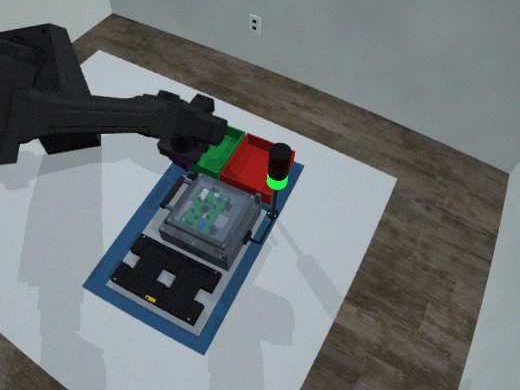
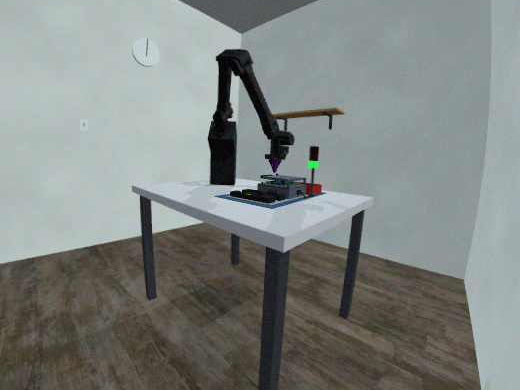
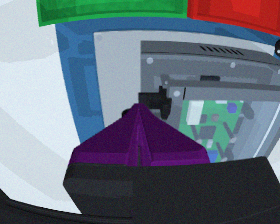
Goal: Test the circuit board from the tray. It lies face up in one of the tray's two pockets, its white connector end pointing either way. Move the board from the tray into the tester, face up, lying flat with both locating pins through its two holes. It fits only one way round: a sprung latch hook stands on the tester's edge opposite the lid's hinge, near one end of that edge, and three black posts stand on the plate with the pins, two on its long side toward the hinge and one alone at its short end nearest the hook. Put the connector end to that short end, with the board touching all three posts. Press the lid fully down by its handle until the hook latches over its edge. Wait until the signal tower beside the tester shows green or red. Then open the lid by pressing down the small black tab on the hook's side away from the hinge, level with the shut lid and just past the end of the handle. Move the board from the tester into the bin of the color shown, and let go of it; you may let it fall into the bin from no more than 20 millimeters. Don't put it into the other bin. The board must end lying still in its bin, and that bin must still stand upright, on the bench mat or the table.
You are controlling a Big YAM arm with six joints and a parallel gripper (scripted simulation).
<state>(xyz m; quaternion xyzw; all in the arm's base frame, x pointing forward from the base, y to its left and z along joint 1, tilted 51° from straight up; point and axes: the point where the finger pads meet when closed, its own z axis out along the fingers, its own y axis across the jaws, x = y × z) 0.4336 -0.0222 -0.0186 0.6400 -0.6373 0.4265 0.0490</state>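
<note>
Now: the black latch hook 1 cm ahead of my hand, 1 cm to the right of it and 3 cm below it. The rest, counted from my hand: green circuit board: 6 cm ahead, 7 cm to the right, 5 cm below; tester lid: 7 cm ahead, 8 cm to the right, 3 cm below; green bin: 14 cm to the left, 10 cm below.
</note>
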